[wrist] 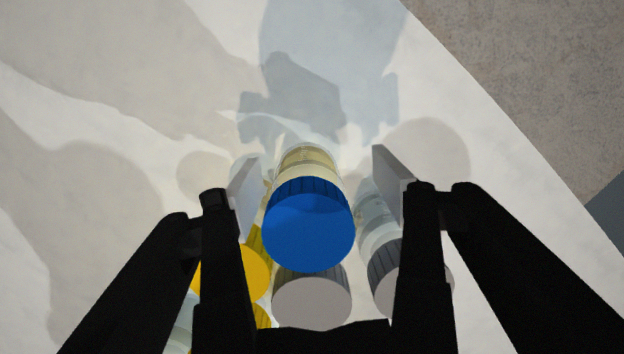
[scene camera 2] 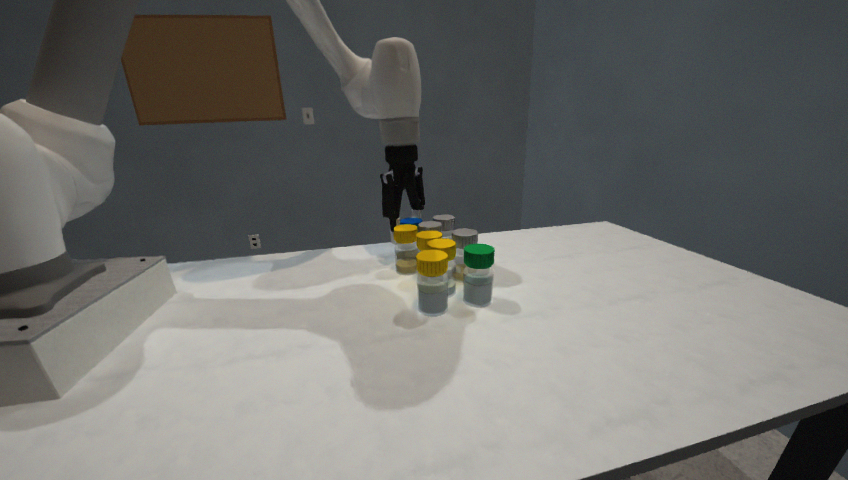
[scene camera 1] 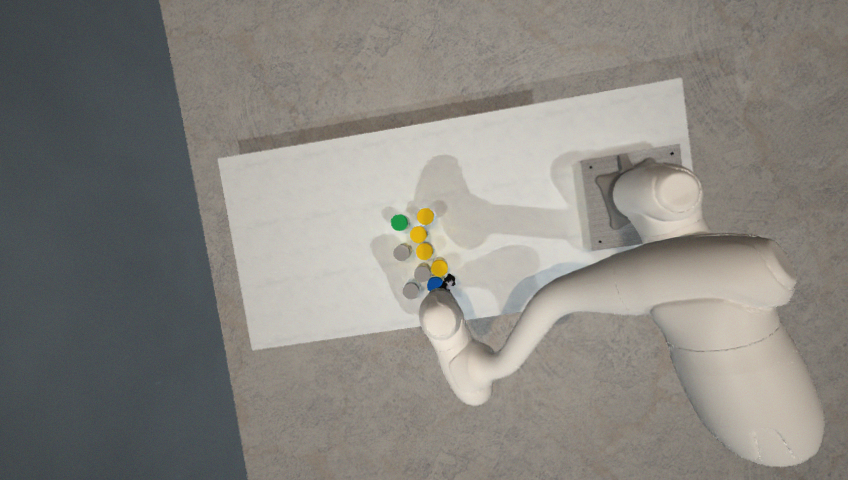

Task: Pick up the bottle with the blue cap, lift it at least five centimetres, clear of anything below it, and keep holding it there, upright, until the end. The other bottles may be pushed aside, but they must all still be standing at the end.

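Frame: origin at the arm's base, x back, y right, z up, level; centimetres.
Seen in the pictures: gripper, fingertip midpoint: (wrist: 316, 168); arm's base, origin of the base link: (scene camera 2: 7, 296).
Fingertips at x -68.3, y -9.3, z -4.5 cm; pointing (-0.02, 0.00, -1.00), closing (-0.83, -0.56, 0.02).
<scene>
Offsets run from my fingertips to a thing's top centre. Level surfaces: height alone.
The bottle with the blue cap {dx -0.4, dy +2.2, dz +5.3 cm} (scene camera 1: 435, 283) (scene camera 2: 411, 221) (wrist: 309, 232) stands upright at the table-edge end of the cluster. My gripper (scene camera 2: 404, 219) (wrist: 316, 168) is open and points down. In the wrist view its two pads stand on either side of the blue-capped bottle, with a gap on both sides. A grey-capped bottle {dx -3.2, dy +7.2, dz +5.2 cm} (scene camera 1: 422, 273) (wrist: 311, 303) stands close to the blue one. A yellow-capped bottle {dx +2.8, dy +7.2, dz +5.2 cm} (scene camera 1: 439, 267) (scene camera 2: 405, 233) (wrist: 256, 272) is by the left finger. Another grey-capped bottle {dx -8.7, dy +3.1, dz +5.2 cm} (scene camera 1: 410, 290) (wrist: 384, 260) is by the right finger, which partly hides it.
Three more yellow-capped bottles {dx -0.1, dy +14.0, dz +5.2 cm} (scene camera 1: 424, 251) {dx +0.0, dy +20.0, dz +5.2 cm} (scene camera 1: 418, 234) {dx +4.2, dy +24.9, dz +5.2 cm} (scene camera 1: 424, 215), a grey-capped bottle {dx -7.3, dy +16.2, dz +5.2 cm} (scene camera 1: 402, 252) and a green-capped bottle {dx -4.7, dy +25.9, dz +5.2 cm} (scene camera 1: 399, 222) (scene camera 2: 478, 255) stand upright farther along the white table {dz -5.3 cm} (scene camera 1: 297, 237) (scene camera 2: 565, 356). The table's edge runs near the blue-capped bottle.
</scene>
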